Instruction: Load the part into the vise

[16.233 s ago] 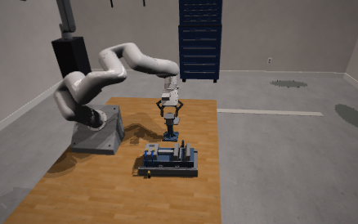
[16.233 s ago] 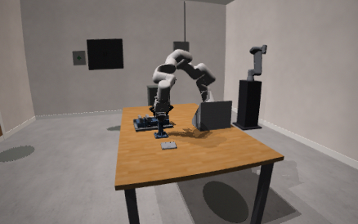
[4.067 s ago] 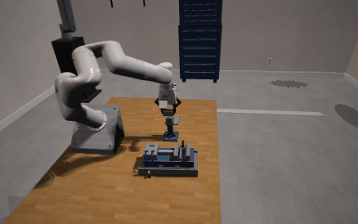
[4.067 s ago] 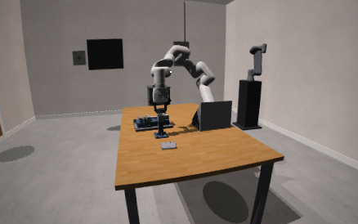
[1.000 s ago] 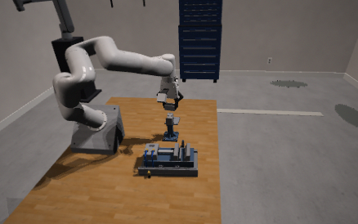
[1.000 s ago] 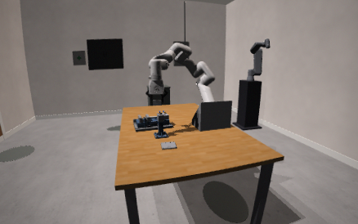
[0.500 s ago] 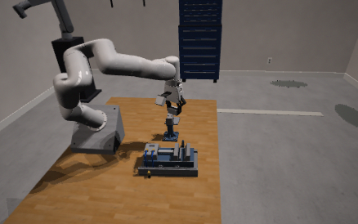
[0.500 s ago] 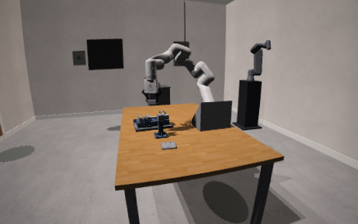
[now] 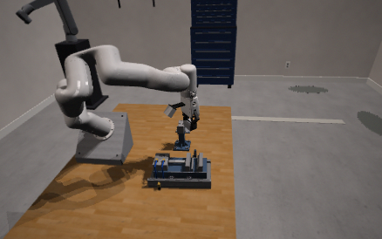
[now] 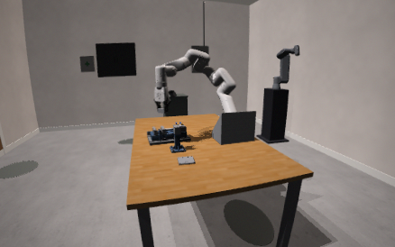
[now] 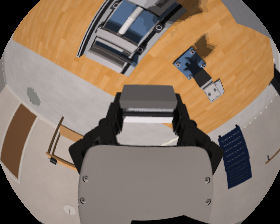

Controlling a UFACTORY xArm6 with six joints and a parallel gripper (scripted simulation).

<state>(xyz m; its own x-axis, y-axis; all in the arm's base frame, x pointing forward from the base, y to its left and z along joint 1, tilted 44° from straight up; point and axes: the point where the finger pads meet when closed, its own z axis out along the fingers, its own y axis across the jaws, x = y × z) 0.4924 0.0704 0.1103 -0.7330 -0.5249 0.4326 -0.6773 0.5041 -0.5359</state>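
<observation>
The air cylinder rod is 50 mm behind my hand, 100 mm to the right of it and 170 mm below it. Also, from my hand: part right at my hand; then air cylinder 130 mm behind, 110 mm to the right, 170 mm below.
</observation>
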